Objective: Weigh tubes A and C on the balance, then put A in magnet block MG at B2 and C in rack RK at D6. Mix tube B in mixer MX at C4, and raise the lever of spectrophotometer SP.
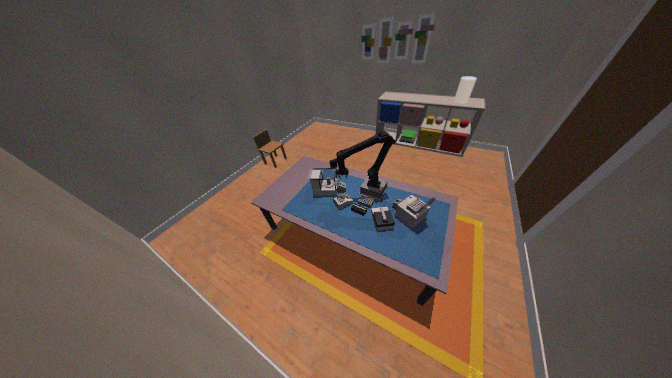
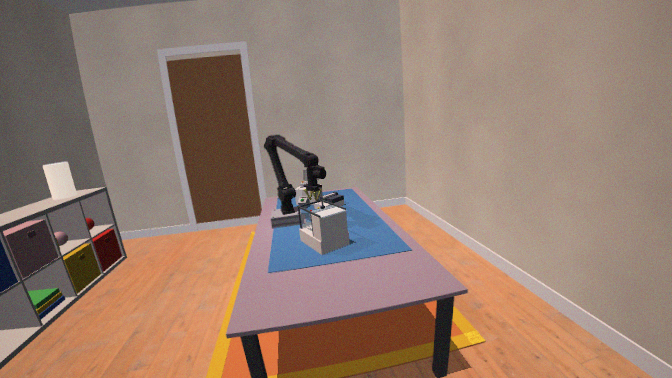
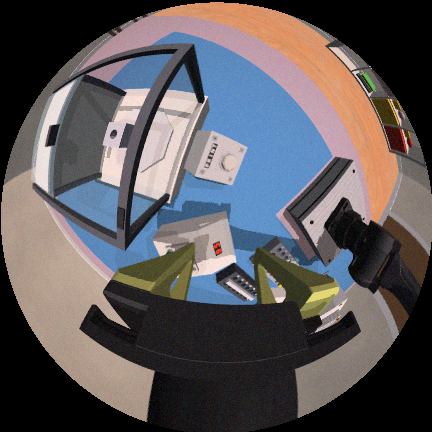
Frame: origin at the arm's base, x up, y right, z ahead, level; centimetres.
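Seen in the pictures: gripper, fingertip midpoint: (image 1: 343, 178) (image 2: 313, 200) (image 3: 224, 251); arm's base, origin of the base link: (image 1: 373, 184) (image 2: 287, 211) (image 3: 341, 223).
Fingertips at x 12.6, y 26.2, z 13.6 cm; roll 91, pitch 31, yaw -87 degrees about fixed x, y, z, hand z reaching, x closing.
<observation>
Pixels of each thing's middle, then the offset from my fingertips to it. "spot": a spot on its surface instead. Level surfaces: height alone.
- small block, surface spot: (image 3: 114, 134) spot: dx -5.8, dy +17.3, dz -1.8 cm
- dark slotted block, body centre: (image 3: 239, 285) (image 1: 359, 208) dx -17.1, dy -19.5, dz +16.8 cm
- grey rack, body centre: (image 3: 276, 262) (image 1: 365, 201) dx -18.0, dy -23.1, dz +5.6 cm
- grey box, surface spot: (image 3: 219, 158) spot: dx -12.4, dy +4.1, dz -5.6 cm
- black-and-white device, body centre: (image 2: 328, 200) (image 1: 382, 216) dx -14.4, dy -41.0, dz +21.5 cm
- large white device, surface spot: (image 1: 416, 211) spot: dx -1.5, dy -65.0, dz +20.2 cm
- blue mat, its level: dx -19.5 cm
My gripper (image 1: 343, 174) (image 2: 314, 194) (image 3: 224, 251) is partly open, with nothing between its olive fingers. It hangs above the mat beside the balance (image 1: 316, 186) (image 2: 334, 229) (image 3: 190, 125), a white unit with a dark-framed clear enclosure. A small block (image 3: 114, 134) with a dark hole stands inside it. A white device (image 1: 343, 201) (image 3: 217, 245) with a red display lies below the fingers. Nearby are a dark slotted block (image 1: 359, 208) (image 3: 237, 282) and a grey rack (image 1: 366, 200) (image 3: 285, 253), partly behind the right finger. Tubes A, B and C cannot be made out. I cannot tell which devices are MX and SP.
A grey box (image 3: 219, 158) with a round knob stands beside the balance. The arm base (image 1: 373, 188) (image 3: 322, 212) is at the table's rear edge. A black-and-white device (image 1: 383, 218) and a large white device (image 1: 414, 210) stand farther along the blue mat (image 1: 320, 215).
</observation>
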